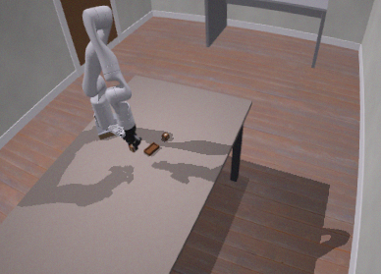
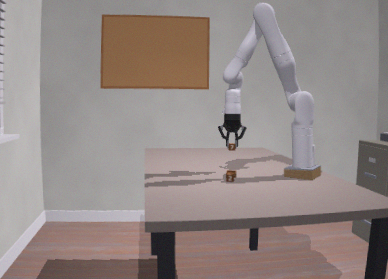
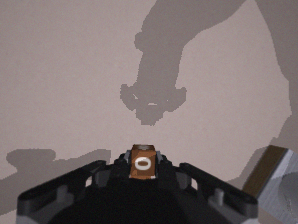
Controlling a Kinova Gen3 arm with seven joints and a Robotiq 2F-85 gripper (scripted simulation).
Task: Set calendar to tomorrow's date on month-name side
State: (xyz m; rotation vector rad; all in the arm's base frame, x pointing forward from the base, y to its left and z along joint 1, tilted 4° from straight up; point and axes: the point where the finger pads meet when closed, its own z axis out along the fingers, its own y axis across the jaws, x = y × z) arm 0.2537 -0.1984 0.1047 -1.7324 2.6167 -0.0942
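My gripper is now 120 mm above the brown calendar tray, 100 mm to the right of it and 40 mm short of it. Also, from my hand: brown number cube 10 mm below; then digit cube 190 mm to the left, 110 mm below, 90 mm ahead.
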